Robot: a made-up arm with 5 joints. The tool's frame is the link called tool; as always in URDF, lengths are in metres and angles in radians. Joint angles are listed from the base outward. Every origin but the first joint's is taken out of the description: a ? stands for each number. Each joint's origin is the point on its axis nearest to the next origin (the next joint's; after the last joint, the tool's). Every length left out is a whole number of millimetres.
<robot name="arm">
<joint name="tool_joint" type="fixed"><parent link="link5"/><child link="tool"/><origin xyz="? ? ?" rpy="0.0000 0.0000 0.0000"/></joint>
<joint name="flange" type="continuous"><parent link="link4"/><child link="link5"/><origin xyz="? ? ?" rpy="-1.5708 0.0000 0.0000"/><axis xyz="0 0 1"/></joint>
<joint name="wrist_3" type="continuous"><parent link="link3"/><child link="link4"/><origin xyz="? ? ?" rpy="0.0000 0.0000 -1.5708"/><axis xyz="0 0 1"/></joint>
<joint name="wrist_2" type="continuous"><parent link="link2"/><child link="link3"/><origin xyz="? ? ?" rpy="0.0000 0.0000 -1.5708"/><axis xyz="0 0 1"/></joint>
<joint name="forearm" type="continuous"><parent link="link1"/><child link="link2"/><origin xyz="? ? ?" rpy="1.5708 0.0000 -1.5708"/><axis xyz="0 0 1"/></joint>
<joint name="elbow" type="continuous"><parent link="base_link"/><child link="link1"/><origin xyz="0.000 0.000 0.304" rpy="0.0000 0.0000 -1.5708"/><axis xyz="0 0 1"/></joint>
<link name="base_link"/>
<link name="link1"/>
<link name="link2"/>
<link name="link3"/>
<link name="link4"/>
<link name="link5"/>
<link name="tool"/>
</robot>
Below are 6 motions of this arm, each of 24 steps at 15 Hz.
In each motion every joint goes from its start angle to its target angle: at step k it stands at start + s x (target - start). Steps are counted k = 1, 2, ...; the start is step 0. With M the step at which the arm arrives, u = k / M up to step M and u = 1 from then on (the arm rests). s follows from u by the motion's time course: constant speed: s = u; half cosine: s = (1 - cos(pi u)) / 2; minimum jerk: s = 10 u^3 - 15 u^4 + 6 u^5.
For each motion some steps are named. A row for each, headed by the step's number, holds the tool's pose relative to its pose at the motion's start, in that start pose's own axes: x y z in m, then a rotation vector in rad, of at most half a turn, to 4 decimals.
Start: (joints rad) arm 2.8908 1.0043 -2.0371 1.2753 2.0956
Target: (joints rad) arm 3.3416 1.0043 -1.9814 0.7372 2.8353
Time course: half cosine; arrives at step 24
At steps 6, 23, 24:
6: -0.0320 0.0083 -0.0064 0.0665 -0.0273 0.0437
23: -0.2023 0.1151 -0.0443 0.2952 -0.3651 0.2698
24: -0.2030 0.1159 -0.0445 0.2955 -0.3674 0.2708

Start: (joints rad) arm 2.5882 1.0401 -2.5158 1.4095 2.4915
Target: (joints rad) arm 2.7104 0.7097 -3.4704 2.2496 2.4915
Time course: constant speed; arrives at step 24
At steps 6, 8, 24:
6: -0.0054 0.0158 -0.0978 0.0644 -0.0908 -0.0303
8: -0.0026 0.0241 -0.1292 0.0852 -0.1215 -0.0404
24: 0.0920 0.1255 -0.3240 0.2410 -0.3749 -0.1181

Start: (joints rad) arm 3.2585 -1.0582 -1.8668 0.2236 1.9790
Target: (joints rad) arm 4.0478 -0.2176 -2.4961 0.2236 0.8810
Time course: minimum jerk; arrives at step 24
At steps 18, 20, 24:
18: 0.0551 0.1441 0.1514 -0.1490 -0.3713 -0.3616
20: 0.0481 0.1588 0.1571 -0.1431 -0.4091 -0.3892
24: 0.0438 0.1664 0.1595 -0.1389 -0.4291 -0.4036

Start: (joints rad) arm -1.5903 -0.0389 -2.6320 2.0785 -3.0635
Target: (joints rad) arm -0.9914 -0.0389 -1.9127 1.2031 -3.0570
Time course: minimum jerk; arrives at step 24
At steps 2, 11, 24:
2: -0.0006 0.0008 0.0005 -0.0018 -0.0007 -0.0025
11: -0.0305 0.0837 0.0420 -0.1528 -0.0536 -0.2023
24: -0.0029 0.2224 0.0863 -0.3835 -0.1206 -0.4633

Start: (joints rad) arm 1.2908 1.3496 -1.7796 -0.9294 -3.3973
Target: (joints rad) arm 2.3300 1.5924 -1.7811 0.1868 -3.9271
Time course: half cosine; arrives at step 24
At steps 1, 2, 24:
1: 0.0006 0.0025 0.0006 -0.0057 0.0045 -0.0032
2: 0.0025 0.0098 0.0021 -0.0226 0.0179 -0.0129
24: 0.2593 0.4230 -0.2287 -1.2827 0.7508 -1.2997

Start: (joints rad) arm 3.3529 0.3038 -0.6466 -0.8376 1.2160
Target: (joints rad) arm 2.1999 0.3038 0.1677 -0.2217 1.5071
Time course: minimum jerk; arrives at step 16
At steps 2, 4, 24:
2: 0.0048 0.0079 0.0008 -0.0274 0.0081 0.0119
4: 0.0290 0.0517 0.0014 -0.1750 0.0514 0.0836
24: -0.0265 0.3728 -0.2240 -1.3898 0.2953 1.3550

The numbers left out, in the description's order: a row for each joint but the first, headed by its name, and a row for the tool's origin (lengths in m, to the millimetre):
tool: 0.000 0.000 0.000
flange: 0.114 0.146 0.000
wrist_3: 0.214 -0.048 0.000
wrist_2: -0.037 0.198 0.000
forearm: 0.000 0.000 0.000

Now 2 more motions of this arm.
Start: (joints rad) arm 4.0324 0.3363 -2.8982 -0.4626 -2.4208
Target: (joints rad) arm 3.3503 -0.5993 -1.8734 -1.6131 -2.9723
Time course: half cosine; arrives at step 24
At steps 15, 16, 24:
15: -0.0944 0.1513 -0.1058 -0.4767 -0.5726 -0.8309
16: -0.0932 0.1639 -0.1201 -0.5220 -0.6212 -0.8956
24: -0.0742 0.2088 -0.1870 -0.7280 -0.8305 -1.1500

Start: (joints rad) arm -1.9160 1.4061 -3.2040 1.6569 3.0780
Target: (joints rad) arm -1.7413 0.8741 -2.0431 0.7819 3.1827
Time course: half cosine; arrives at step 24
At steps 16, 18, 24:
16: -0.0289 0.0716 -0.0016 -0.0258 -0.1849 -0.0494
18: -0.0255 0.0815 -0.0021 -0.0324 -0.2102 -0.0559
24: -0.0178 0.0950 -0.0030 -0.0429 -0.2457 -0.0649

